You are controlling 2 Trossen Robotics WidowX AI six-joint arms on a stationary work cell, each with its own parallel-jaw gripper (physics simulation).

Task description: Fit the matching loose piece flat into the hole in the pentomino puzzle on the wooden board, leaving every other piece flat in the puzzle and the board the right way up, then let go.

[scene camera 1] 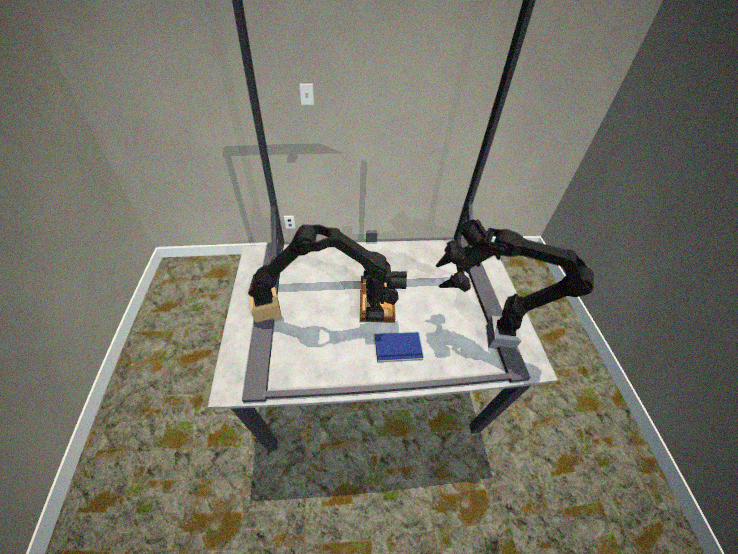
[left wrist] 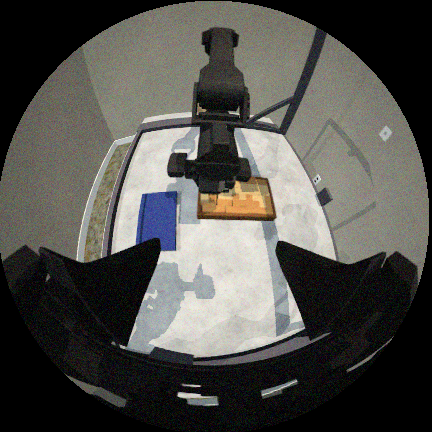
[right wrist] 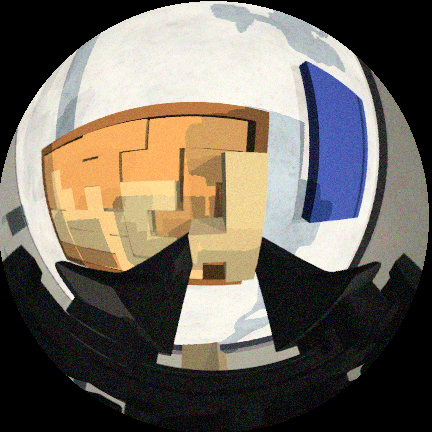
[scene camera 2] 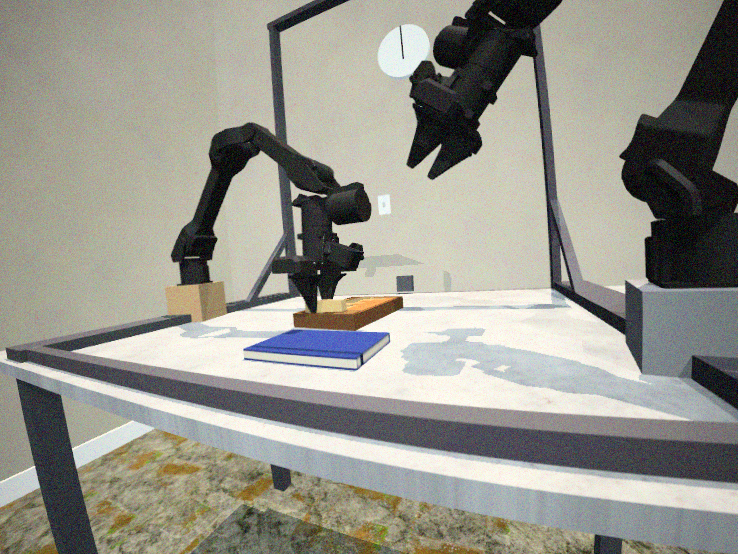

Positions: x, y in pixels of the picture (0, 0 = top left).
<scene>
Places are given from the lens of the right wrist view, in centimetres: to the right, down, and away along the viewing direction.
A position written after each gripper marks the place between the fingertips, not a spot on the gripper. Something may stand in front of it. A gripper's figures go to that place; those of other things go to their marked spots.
right gripper [right wrist: 223, 238]: 1, 2, 9
wooden board [right wrist: 257, 120]: 3, -6, 6
blue book [right wrist: 337, 162]: 12, -5, 9
pale yellow pentomino piece [right wrist: 234, 239]: 1, 1, 7
The marked spots on the pale yellow pentomino piece and the blue book are 13 cm apart.
</scene>
